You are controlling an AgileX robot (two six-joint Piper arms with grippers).
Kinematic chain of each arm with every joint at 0, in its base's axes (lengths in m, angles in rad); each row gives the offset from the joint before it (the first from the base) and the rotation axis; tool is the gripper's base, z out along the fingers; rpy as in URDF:
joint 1: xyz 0 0 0.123 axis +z
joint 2: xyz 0 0 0 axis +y
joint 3: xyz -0.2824 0 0.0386 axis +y
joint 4: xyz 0.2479 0 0.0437 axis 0.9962 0 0.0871
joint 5: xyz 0 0 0 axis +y
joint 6: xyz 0.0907 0 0.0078 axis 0.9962 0 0.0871
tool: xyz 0 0 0 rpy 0 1.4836 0
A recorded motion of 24 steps. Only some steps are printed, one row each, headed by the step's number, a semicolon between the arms.
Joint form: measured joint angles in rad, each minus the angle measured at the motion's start. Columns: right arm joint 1, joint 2, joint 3, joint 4, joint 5, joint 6; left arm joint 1, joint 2, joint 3, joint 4, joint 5, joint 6.
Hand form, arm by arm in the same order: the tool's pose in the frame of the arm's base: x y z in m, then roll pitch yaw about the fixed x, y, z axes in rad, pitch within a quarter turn. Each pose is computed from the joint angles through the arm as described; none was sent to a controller.
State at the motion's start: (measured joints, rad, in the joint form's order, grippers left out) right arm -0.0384 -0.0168 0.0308 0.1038 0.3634 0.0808; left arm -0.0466 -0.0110 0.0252 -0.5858 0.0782 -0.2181
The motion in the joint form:
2: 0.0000 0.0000 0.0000 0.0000 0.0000 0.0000; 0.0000 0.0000 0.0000 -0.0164 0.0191 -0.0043
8: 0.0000 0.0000 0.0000 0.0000 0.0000 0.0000; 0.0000 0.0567 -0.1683 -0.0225 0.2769 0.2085
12: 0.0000 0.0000 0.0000 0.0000 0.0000 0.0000; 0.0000 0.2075 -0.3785 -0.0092 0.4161 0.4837
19: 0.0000 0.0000 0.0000 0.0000 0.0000 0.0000; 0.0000 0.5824 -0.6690 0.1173 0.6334 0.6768
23: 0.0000 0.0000 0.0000 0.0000 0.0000 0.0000; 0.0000 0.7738 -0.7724 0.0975 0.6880 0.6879
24: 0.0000 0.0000 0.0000 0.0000 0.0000 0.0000; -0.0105 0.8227 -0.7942 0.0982 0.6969 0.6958
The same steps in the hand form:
2: 0.0527 0.0013 0.1711 2.5772 1.2277 2.5498; 0.0563 -0.0077 0.1979 -1.5807 0.7480 -1.6792
8: 0.0527 0.0013 0.1711 2.5772 1.2277 2.5498; 0.0499 -0.0205 0.2321 -1.7588 0.9523 -1.9724
12: 0.0527 0.0013 0.1711 2.5772 1.2277 2.5498; 0.0538 -0.0268 0.2824 -2.0702 1.2110 -2.3626
19: 0.0527 0.0013 0.1711 2.5772 1.2277 2.5498; 0.1025 -0.0317 0.3282 -3.0140 1.0943 2.9009
23: 0.0527 0.0013 0.1711 2.5772 1.2277 2.5498; 0.1389 -0.0362 0.3349 -2.9518 0.9649 2.9213
24: 0.0527 0.0013 0.1711 2.5772 1.2277 2.5498; 0.1486 -0.0384 0.3341 -2.9536 0.9318 2.9008

